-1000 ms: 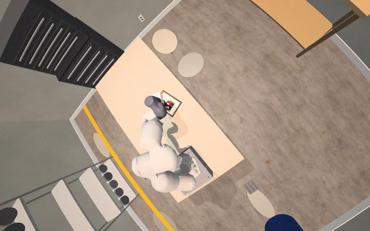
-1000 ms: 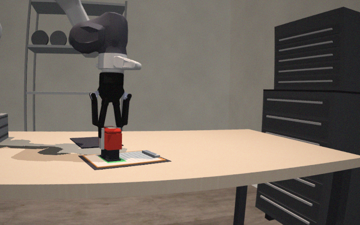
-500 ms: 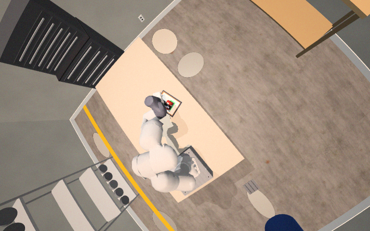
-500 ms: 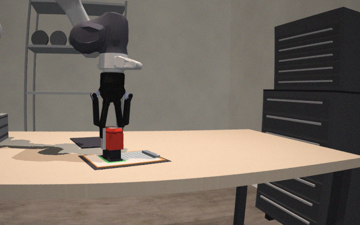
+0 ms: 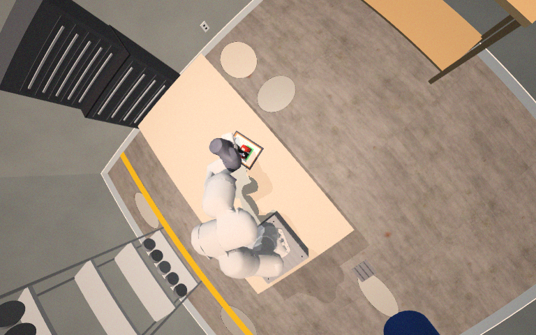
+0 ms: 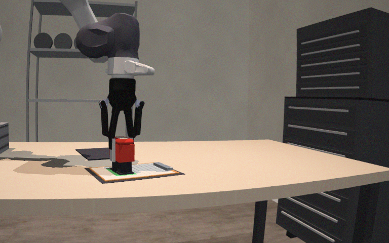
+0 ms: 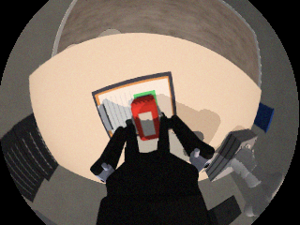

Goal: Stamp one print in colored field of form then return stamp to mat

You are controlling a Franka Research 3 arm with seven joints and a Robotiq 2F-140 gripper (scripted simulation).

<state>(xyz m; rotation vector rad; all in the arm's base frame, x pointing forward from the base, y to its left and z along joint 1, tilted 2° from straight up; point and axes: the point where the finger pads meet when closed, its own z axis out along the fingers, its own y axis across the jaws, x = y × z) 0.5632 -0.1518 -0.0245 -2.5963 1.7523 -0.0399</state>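
My hand is 310 mm to the right of the mat, 80 mm past it and 70 mm above it. Round my hand: red stamp 20 mm below.
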